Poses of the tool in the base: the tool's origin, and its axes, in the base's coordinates. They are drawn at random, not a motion.
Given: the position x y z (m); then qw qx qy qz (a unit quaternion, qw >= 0).
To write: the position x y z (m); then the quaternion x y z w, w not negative. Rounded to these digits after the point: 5 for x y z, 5 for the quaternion.
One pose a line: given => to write
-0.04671 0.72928 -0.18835 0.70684 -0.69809 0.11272 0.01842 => -0.04671 0.72928 -0.18835 -0.69809 0.11272 0.01842 0.70684
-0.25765 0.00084 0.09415 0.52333 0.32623 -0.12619 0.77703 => -0.25765 0.00084 0.09415 0.32623 -0.12619 0.77703 0.52333
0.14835 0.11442 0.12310 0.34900 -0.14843 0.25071 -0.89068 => 0.14835 0.11442 0.12310 -0.14843 0.25071 -0.89068 0.34900
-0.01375 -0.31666 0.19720 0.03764 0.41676 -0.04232 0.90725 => -0.01375 -0.31666 0.19720 0.41676 -0.04232 0.90725 0.03764
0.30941 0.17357 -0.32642 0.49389 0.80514 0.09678 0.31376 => 0.30941 0.17357 -0.32642 0.80514 0.09678 0.31376 0.49389
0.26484 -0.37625 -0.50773 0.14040 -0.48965 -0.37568 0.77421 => 0.26484 -0.37625 -0.50773 -0.48965 -0.37568 0.77421 0.14040
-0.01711 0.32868 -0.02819 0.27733 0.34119 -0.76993 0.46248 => -0.01711 0.32868 -0.02819 0.34119 -0.76993 0.46248 0.27733
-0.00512 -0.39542 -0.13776 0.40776 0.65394 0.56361 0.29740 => -0.00512 -0.39542 -0.13776 0.65394 0.56361 0.29740 0.40776
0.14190 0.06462 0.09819 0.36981 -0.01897 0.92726 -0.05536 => 0.14190 0.06462 0.09819 -0.01897 0.92726 -0.05536 0.36981
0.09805 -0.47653 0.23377 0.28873 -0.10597 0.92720 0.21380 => 0.09805 -0.47653 0.23377 -0.10597 0.92720 0.21380 0.28873
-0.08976 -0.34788 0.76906 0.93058 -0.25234 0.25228 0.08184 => -0.08976 -0.34788 0.76906 -0.25234 0.25228 0.08184 0.93058
